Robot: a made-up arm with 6 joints. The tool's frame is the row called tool.
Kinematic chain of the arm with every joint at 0, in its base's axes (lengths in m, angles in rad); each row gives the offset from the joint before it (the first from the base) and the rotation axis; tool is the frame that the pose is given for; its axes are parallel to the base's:
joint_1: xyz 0 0 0.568 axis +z
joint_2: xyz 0 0 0 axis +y
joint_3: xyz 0 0 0.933 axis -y
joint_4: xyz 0 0 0 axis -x
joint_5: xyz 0.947 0 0 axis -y
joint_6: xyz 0 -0.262 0 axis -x
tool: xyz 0 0 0
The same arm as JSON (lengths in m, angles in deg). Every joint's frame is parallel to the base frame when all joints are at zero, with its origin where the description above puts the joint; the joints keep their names.
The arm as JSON. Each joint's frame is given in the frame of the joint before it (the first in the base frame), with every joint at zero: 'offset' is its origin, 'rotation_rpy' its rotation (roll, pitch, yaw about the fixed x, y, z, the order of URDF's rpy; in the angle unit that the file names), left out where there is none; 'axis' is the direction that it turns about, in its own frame. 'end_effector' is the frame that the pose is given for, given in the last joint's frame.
{"length_unit": "m", "angle_unit": "deg", "chain": [
  {"id": "joint_1", "offset": [0.0, 0.0, 0.568], "axis": "+z"},
  {"id": "joint_2", "offset": [0.0, 0.0, 0.0], "axis": "+y"},
  {"id": "joint_3", "offset": [0.0, 0.0, 0.933], "axis": "-y"},
  {"id": "joint_4", "offset": [0.0, 0.0, 0.0], "axis": "-x"},
  {"id": "joint_5", "offset": [0.947, 0.0, 0.0], "axis": "-y"},
  {"id": "joint_6", "offset": [0.0, -0.262, 0.0], "axis": "-x"}
], "end_effector": {"offset": [0.0, 0.0, 0.0]}}

